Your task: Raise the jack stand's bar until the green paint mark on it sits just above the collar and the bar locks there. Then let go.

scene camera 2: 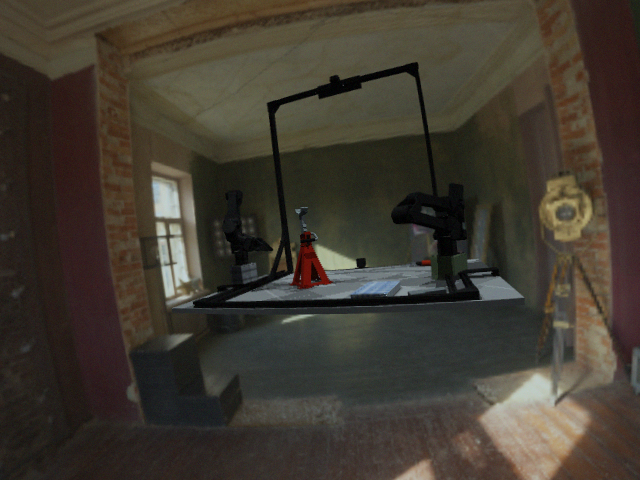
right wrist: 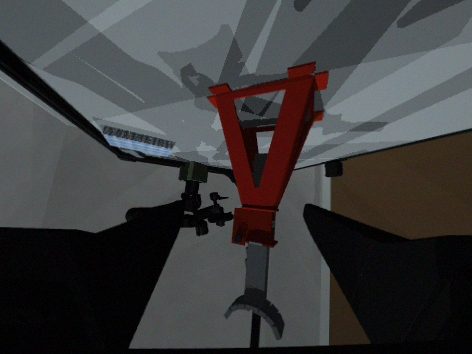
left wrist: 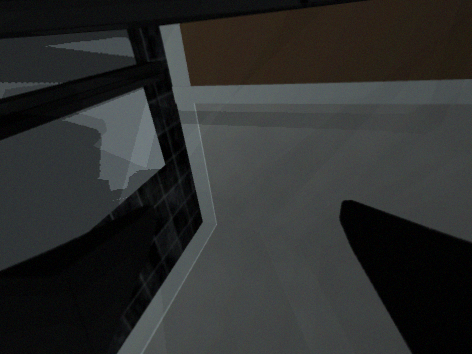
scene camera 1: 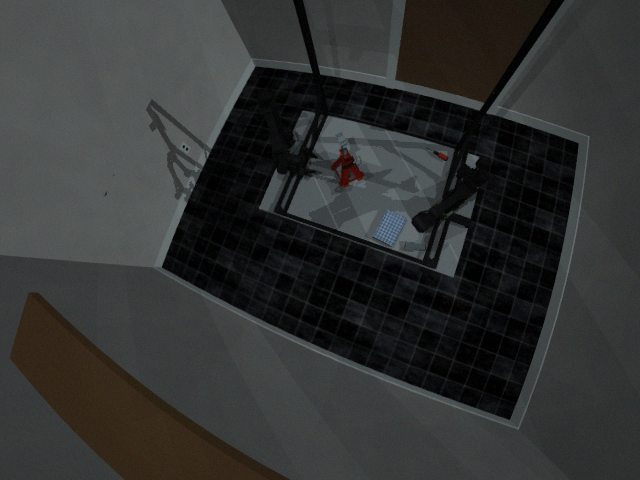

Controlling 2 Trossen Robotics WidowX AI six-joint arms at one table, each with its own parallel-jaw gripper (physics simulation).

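Pixels of known places: left gripper, between the fingertips: [scene camera 2: 460,224] [right wrist: 229,204] [left wrist: 247,212]; right gripper, between the fingertips: [scene camera 2: 270,250] [right wrist: 245,208] [scene camera 1: 317,164]; left arm's base, origin of its link: [scene camera 2: 448,254] [right wrist: 192,181]; right arm's base, origin of its link: [scene camera 2: 242,264] [scene camera 1: 288,142].
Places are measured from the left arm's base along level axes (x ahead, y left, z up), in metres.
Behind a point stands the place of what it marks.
Note:
The red jack stand [scene camera 1: 356,176] {x 0.453, y 0.274, z -0.059 m} [scene camera 2: 306,271] {x 0.477, y 0.334, z -0.020 m} [right wrist: 295,125] {x 0.588, y 0.326, z -0.024 m} stands upright on the table. Its grey bar [scene camera 2: 303,223] {x 0.514, y 0.296, z 0.188 m} [right wrist: 256,270] {x 0.530, y 0.298, z 0.182 m} rises from the red collar [scene camera 2: 307,238] {x 0.496, y 0.296, z 0.120 m} [right wrist: 255,222] {x 0.526, y 0.304, z 0.112 m} and ends in a curved saddle [scene camera 2: 301,210] {x 0.494, y 0.310, z 0.245 m} [right wrist: 257,301] {x 0.535, y 0.297, z 0.223 m}. No green mark can be made out. My right gripper [scene camera 1: 314,163] {x 0.587, y 0.436, z 0.088 m} [scene camera 2: 270,248] {x 0.587, y 0.436, z 0.088 m} [right wrist: 245,208] {x 0.587, y 0.436, z 0.088 m} is open and empty, pointing at the stand from its left in both scene views, apart from it. The collar shows between its fingers in the right wrist view. My left gripper [left wrist: 247,212] {x 0.066, y -0.237, z 0.100 m} is open and empty, facing away from the stand over the table's edge.
A blue checked box [scene camera 1: 390,227] {x 0.093, y 0.305, z -0.062 m} [scene camera 2: 376,289] {x 0.073, y 0.330, z -0.062 m} [right wrist: 137,142] {x 0.137, y 0.335, z -0.062 m} lies near the table's front edge, with a grey flat object [scene camera 1: 413,246] {x -0.066, y 0.265, z -0.071 m} beside it. A red-handled tool [scene camera 1: 440,155] {x 0.261, y -0.209, z -0.063 m} [scene camera 2: 423,262] {x 0.264, y -0.204, z -0.068 m} lies toward the back right. Black frame posts [scene camera 2: 279,193] {x 0.938, y 0.166, z 0.392 m} rise from the table.

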